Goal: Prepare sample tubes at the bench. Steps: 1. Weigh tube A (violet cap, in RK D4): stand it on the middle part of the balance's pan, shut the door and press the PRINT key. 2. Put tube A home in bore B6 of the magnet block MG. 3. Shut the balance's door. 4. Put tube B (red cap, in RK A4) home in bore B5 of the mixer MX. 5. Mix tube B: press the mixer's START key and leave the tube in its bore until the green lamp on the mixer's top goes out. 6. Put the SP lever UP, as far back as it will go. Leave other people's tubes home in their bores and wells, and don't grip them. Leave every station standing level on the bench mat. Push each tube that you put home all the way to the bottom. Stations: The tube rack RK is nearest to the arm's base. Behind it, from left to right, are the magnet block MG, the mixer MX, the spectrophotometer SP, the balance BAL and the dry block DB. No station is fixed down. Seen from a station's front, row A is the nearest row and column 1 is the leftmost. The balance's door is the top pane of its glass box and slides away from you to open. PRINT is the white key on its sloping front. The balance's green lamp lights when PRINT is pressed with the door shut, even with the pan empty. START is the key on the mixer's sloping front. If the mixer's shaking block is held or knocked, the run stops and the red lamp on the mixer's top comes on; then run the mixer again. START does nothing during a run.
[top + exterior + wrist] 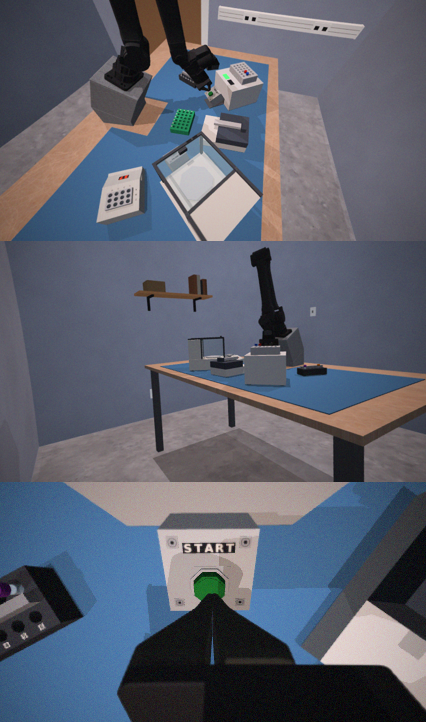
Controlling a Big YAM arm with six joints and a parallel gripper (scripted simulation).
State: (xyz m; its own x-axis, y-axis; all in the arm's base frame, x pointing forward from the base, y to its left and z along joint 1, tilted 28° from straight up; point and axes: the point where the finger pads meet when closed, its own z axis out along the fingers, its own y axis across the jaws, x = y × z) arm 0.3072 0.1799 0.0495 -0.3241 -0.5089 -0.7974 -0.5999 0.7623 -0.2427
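Right now the green start key is 30 mm below my hand, 10 mm to the left of it and 10 mm ahead of it. The rest, counted from my hand: blue-capped tube (160 mm ahead, 90 mm to the left, 60 mm above); then green rack RK (170 mm to the right, 90 mm below, 70 mm behind); then grey shaking block (140 mm ahead, 130 mm to the left, 50 mm above).
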